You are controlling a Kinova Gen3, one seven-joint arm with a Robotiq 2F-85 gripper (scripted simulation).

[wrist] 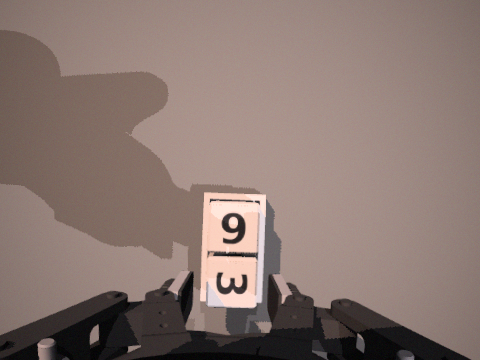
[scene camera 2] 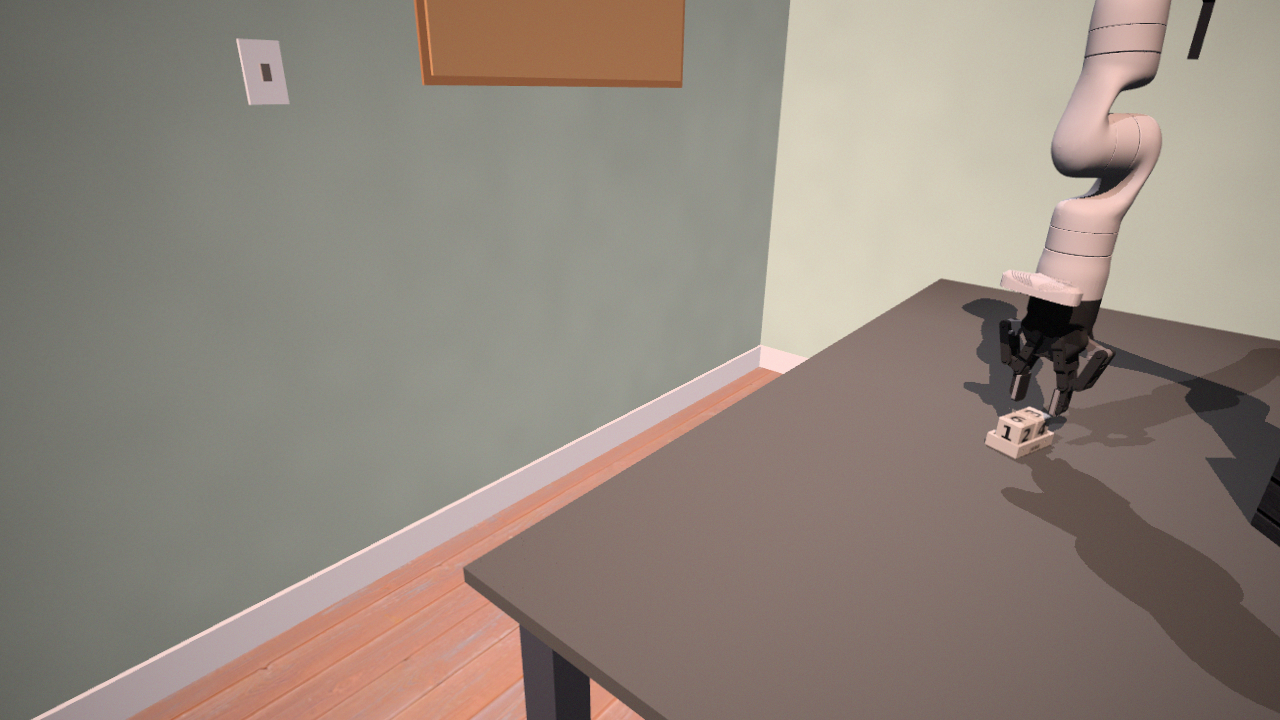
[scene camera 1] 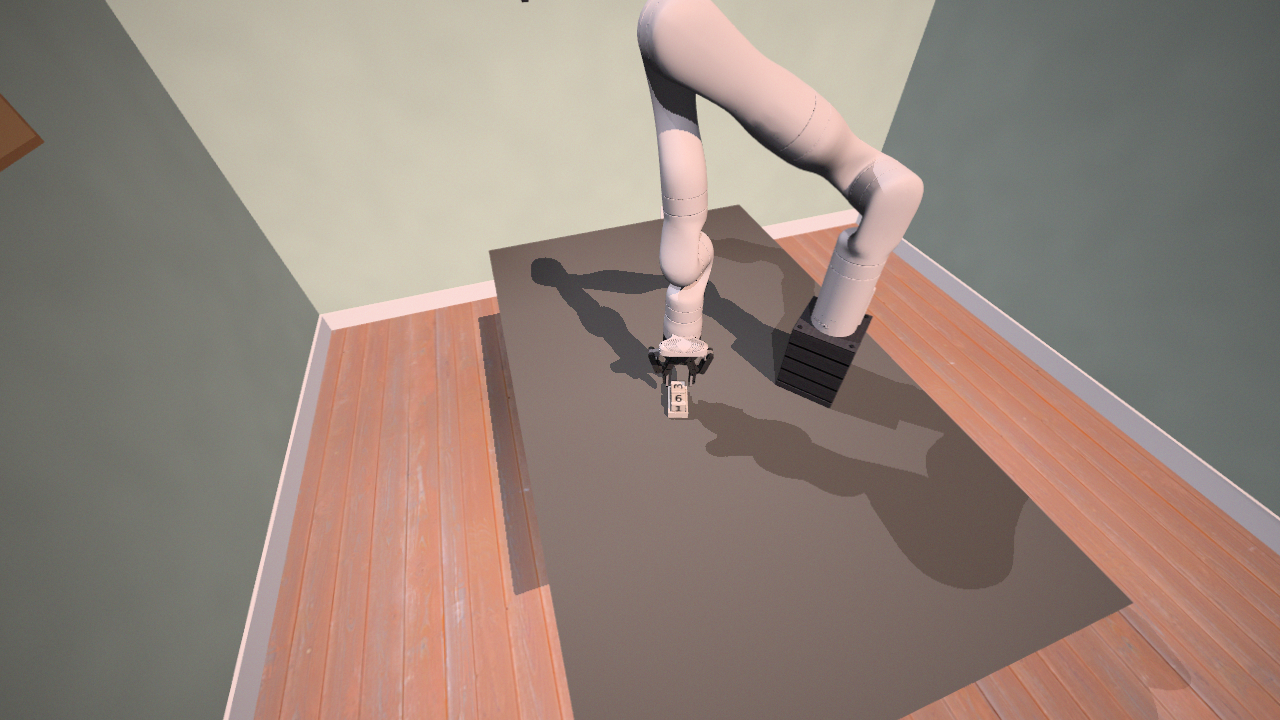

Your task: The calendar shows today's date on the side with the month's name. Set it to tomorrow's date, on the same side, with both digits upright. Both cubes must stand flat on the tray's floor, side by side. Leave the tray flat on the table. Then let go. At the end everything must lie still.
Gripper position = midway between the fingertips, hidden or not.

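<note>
Scene camera 2 gives me my gripper (scene camera 2: 1035, 407). In the wrist view I find the gripper again (wrist: 230, 289), and a cube (wrist: 231, 281) is visible to me there as well. Scene camera 1 shows my gripper (scene camera 1: 678, 383) too.
</note>
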